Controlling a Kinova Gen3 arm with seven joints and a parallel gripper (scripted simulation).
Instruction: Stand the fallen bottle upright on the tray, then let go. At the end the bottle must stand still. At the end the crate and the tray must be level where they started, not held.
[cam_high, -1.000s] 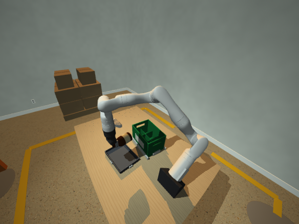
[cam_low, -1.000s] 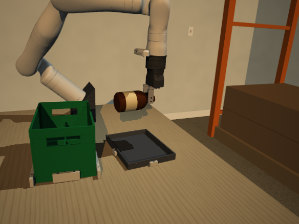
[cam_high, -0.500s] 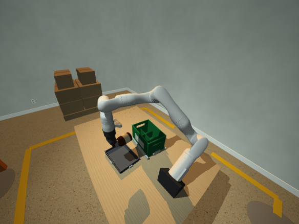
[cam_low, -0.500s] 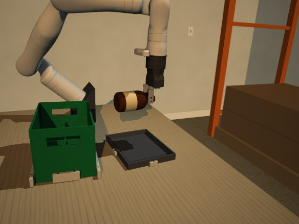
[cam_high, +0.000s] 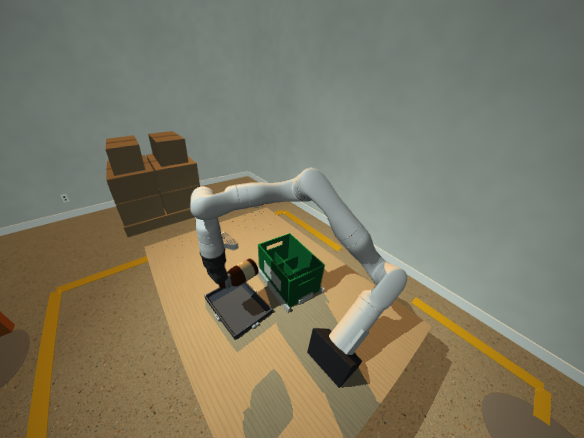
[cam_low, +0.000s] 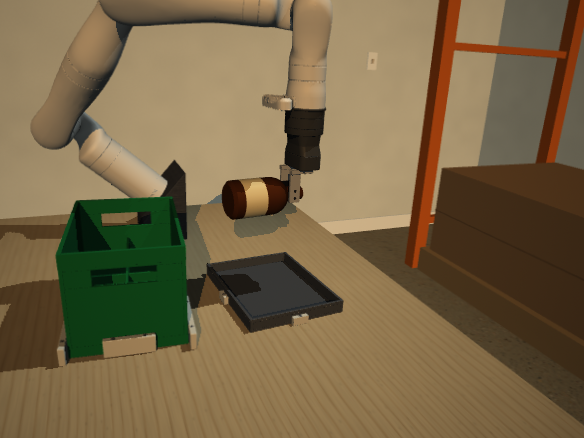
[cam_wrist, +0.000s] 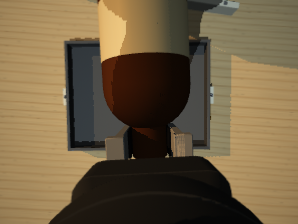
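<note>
Now: the brown bottle 1 cm ahead of my hand, 5 cm to the right of it and 1 cm below it. The rest, counted from my hand: dark tray (2 cm ahead, 4 cm to the right, 19 cm below); then green crate (4 cm ahead, 31 cm to the right, 12 cm below).
</note>
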